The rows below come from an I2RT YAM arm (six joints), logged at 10 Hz.
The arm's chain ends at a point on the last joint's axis. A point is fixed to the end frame.
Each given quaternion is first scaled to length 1.
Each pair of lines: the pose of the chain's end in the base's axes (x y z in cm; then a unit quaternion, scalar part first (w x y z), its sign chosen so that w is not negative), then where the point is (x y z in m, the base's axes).
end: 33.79 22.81 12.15 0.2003 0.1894 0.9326 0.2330
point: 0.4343 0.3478 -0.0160
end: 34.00 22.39 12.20 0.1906 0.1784 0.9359 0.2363
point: 0.4312 0.3468 -0.0163
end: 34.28 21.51 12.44 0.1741 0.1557 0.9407 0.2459
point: 0.4244 0.3446 -0.0138
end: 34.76 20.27 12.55 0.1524 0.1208 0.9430 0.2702
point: 0.4153 0.3439 -0.0087
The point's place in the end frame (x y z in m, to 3 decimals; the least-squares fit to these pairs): 0.011 0.053 0.199
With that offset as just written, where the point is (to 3 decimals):
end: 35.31 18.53 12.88 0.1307 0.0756 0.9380 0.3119
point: 0.404 0.342 0.005
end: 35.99 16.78 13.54 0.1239 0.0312 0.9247 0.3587
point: 0.398 0.339 0.027
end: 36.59 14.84 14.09 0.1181 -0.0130 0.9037 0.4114
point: 0.389 0.333 0.052
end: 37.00 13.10 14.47 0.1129 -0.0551 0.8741 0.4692
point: 0.378 0.326 0.078
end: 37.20 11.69 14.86 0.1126 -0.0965 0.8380 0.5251
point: 0.364 0.319 0.107
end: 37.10 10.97 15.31 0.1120 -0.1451 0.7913 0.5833
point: 0.343 0.313 0.138
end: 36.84 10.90 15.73 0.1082 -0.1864 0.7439 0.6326
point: 0.322 0.310 0.166
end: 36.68 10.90 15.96 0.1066 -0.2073 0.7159 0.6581
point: 0.310 0.306 0.180
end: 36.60 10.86 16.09 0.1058 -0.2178 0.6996 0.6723
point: 0.304 0.303 0.189
